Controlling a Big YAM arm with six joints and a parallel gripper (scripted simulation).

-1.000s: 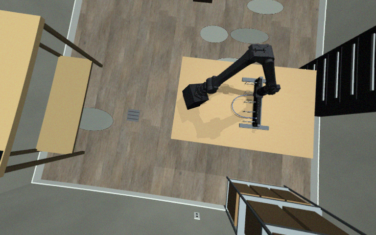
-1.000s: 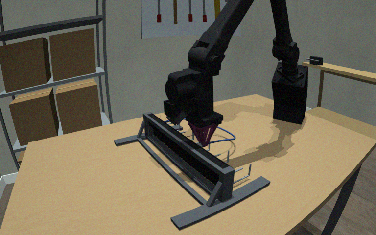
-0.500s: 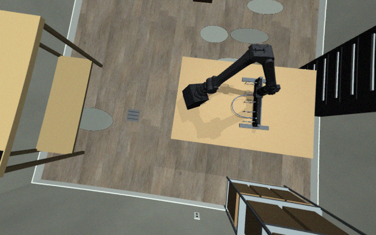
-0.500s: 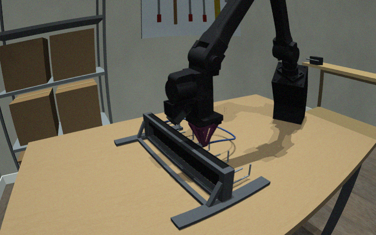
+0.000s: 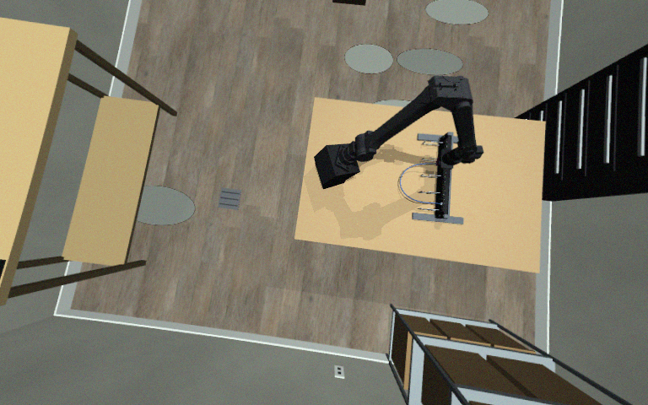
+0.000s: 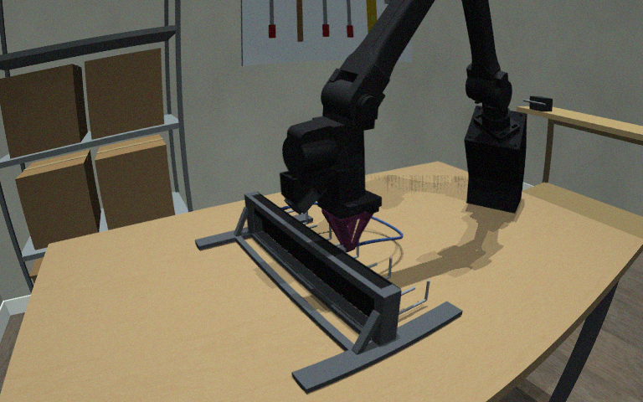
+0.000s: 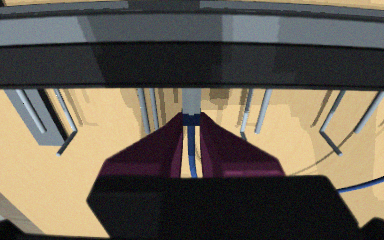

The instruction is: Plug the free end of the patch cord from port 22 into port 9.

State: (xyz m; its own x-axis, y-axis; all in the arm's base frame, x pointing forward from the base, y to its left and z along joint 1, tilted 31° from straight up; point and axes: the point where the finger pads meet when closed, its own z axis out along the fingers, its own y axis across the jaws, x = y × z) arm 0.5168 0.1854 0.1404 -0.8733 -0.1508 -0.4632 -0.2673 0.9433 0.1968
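Now: hand 20 mm short of the grey plug and 10 mm to the right of it.
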